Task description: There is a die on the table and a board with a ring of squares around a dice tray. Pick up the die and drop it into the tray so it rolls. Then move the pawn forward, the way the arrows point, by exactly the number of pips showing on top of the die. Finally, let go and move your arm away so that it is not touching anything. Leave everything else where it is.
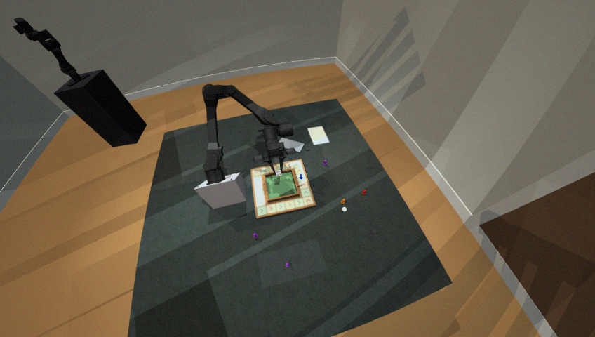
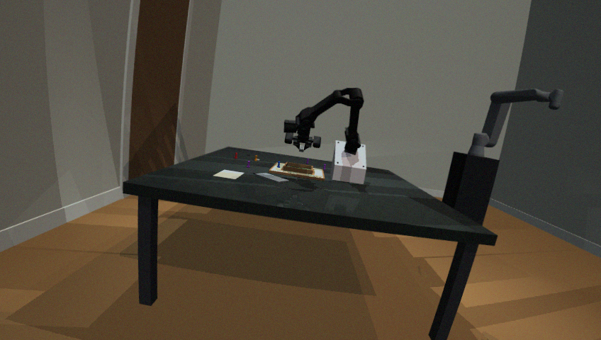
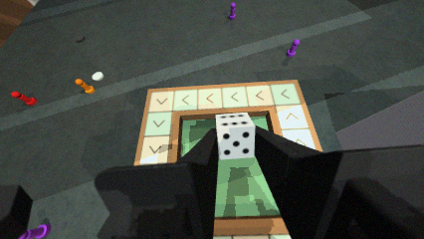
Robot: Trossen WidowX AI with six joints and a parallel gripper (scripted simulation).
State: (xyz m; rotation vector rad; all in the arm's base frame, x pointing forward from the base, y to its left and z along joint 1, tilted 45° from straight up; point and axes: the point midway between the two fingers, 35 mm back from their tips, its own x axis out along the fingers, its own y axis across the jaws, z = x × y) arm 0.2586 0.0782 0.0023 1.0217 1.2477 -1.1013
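The white die is right at my gripper tip. From my gripper tip the other things lie so: green dice tray 120 mm below; then grey card 280 mm to the left, 120 mm below, 80 mm ahead; then blue pawn 110 mm ahead, 100 mm below, 30 mm to the left.
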